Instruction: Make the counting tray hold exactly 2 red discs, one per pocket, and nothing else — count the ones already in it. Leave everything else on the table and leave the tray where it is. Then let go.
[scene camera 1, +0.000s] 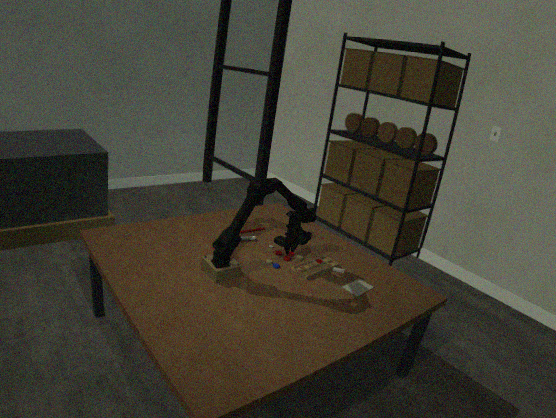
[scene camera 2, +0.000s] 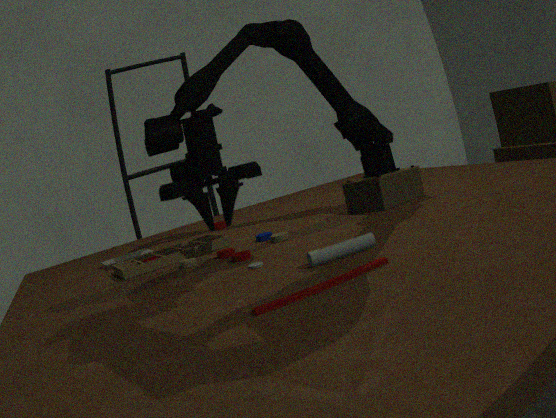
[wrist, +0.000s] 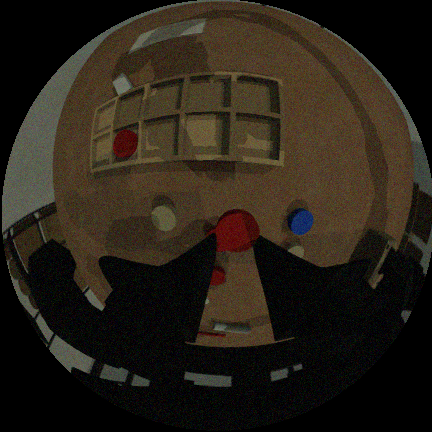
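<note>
My gripper (scene camera 1: 290, 251) (scene camera 2: 220, 227) (wrist: 234, 238) is shut on a red disc (scene camera 2: 220, 225) (wrist: 239, 229) and holds it above the table, near the tray's long side. The wooden counting tray (scene camera 2: 145, 269) (wrist: 215, 159) has two rows of five pockets. One red disc (scene camera 1: 319, 261) (scene camera 2: 150, 258) (wrist: 125, 143) lies in a pocket of the row nearer my gripper, second from the left in the wrist view. Two more red discs lie close together on the table, one (scene camera 2: 225, 253) beside the other (scene camera 2: 241, 256). In the wrist view the held disc and fingers partly hide them.
A blue disc (scene camera 2: 263, 236) (wrist: 301, 222), a cream disc (wrist: 164, 218) and another cream disc (wrist: 296, 251) lie around the gripper. A small white disc (scene camera 2: 255, 265), a white cylinder (scene camera 2: 342, 249) and a red rod (scene camera 2: 320, 286) lie farther off. A white block (wrist: 122, 84) and pale card (scene camera 1: 358, 287) lie beyond the tray.
</note>
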